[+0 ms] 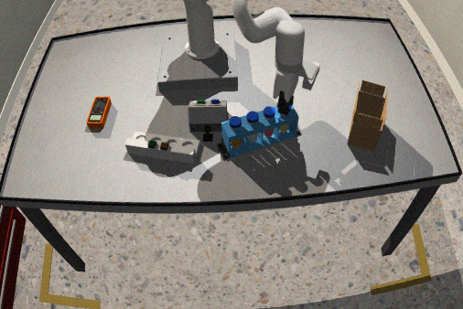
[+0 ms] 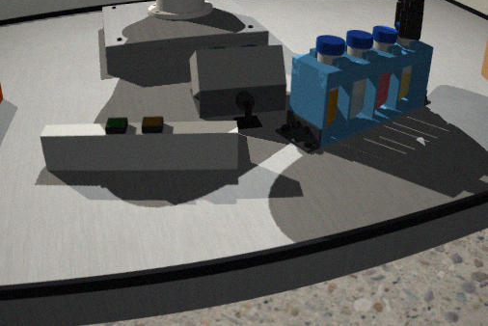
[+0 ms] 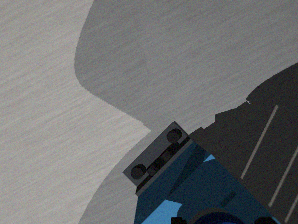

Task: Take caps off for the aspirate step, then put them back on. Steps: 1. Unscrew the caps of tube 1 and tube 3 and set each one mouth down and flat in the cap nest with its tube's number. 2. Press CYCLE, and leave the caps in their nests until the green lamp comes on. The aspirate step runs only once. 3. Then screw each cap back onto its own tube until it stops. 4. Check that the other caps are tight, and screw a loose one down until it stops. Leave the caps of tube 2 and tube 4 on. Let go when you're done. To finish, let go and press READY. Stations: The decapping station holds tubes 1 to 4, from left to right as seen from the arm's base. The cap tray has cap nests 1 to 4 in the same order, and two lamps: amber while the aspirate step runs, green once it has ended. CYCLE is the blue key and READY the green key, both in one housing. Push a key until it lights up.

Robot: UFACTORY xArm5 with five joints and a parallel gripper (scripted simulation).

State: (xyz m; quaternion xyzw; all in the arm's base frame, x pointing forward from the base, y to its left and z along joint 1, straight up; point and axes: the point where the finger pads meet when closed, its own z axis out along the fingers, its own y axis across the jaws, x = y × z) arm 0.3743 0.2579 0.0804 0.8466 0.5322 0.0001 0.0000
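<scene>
Now: hand 50 mm to the left of the blue cap, 20 mm short of it and 20 mm above it. Also, from my hand: blue key (210 mm to the right, 80 mm behind, 60 mm below); green key (250 mm to the right, 80 mm behind, 60 mm below); grey key housing (230 mm to the right, 80 mm below, 60 mm behind).
</scene>
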